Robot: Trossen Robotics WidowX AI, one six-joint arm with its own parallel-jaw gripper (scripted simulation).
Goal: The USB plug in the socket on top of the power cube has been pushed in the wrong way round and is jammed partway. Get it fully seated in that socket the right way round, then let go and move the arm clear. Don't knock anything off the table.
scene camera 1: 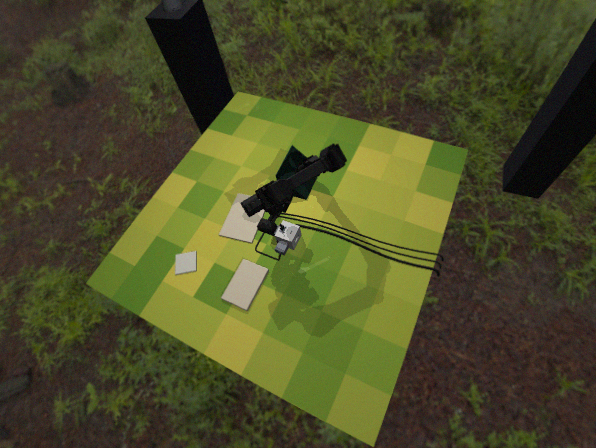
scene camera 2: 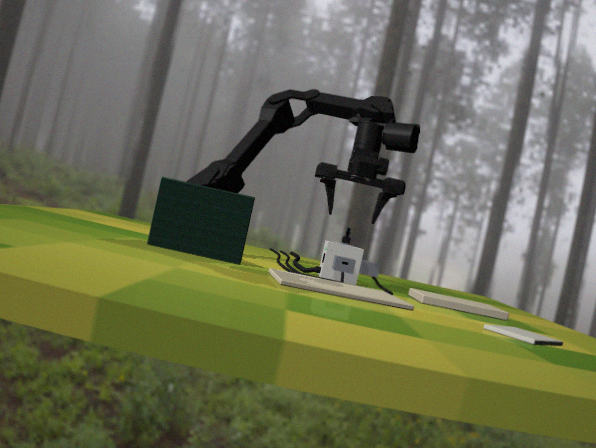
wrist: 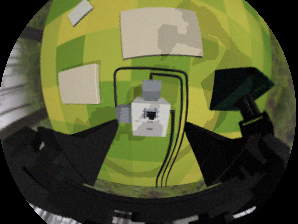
Labels:
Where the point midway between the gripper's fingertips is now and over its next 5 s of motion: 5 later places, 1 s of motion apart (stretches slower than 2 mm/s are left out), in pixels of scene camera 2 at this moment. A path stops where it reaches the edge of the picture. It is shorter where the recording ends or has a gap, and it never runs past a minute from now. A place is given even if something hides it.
My gripper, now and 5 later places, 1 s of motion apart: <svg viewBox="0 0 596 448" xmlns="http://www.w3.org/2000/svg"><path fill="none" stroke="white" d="M351 219L348 230L350 222L351 218L350 219L350 221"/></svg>

